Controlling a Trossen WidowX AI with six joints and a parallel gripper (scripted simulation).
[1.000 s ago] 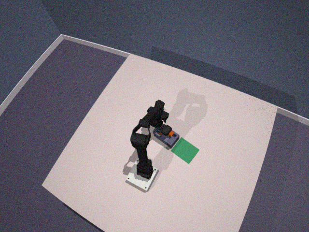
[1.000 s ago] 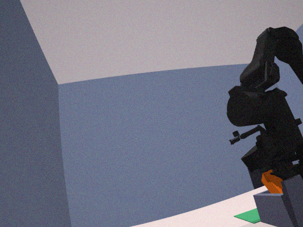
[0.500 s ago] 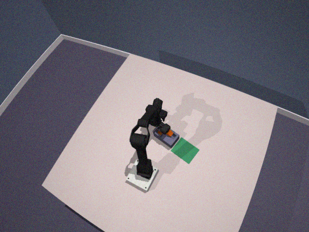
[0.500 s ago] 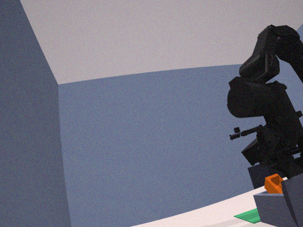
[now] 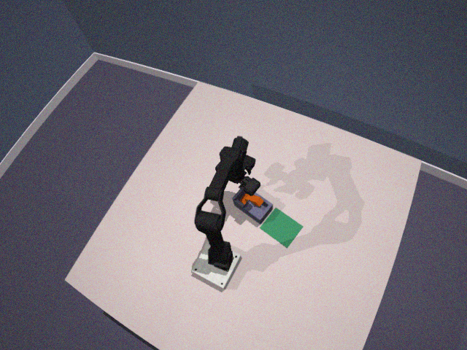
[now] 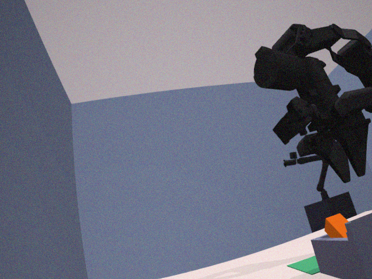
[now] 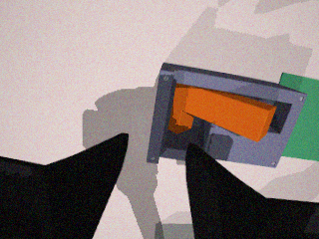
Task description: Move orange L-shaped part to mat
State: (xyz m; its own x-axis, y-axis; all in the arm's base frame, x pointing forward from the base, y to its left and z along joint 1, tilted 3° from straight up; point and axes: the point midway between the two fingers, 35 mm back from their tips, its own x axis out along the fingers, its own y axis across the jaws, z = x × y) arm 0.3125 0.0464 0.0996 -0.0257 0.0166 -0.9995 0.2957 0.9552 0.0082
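Now: gripper tip 10 cm above the orange L-shaped part, 4 cm to the left of it and 2 cm past it. From my gripper tip the other things lie so: green mat 21 cm to the right, 16 cm below, 7 cm behind.
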